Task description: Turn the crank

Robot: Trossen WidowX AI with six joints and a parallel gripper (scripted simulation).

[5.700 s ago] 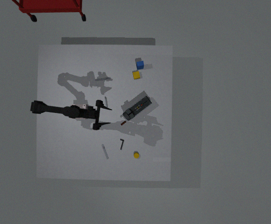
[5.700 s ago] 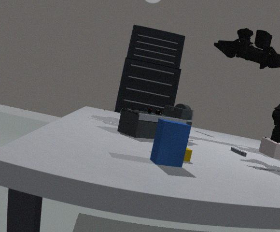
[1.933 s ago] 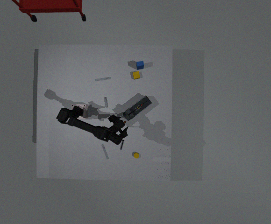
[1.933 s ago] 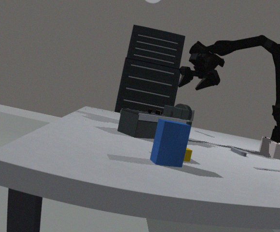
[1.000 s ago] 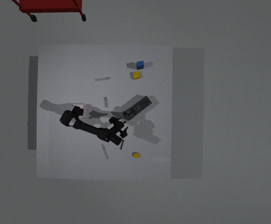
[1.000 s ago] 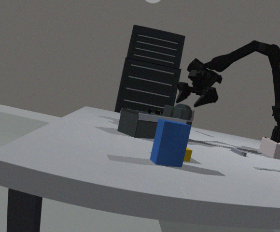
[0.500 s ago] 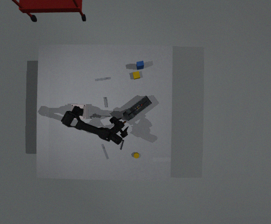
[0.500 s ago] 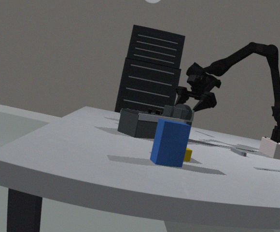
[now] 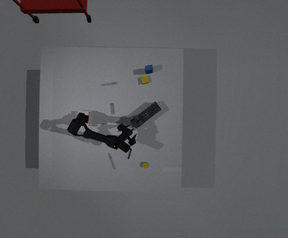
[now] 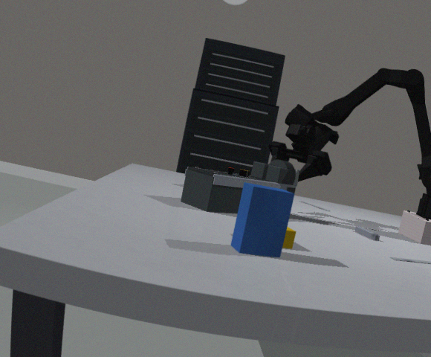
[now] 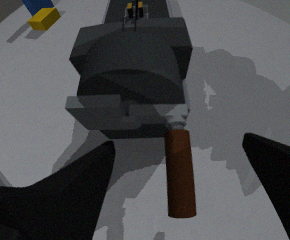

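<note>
Now: the brown crank handle 1 cm behind my gripper tip and 1 cm to the right of it. Round my gripper tip: red pointer 12 cm ahead, 17 cm to the left; then black hex key 1 cm behind, 20 cm to the right, 8 cm below; then yellow block 3 cm ahead, 44 cm to the left, 7 cm below.
</note>
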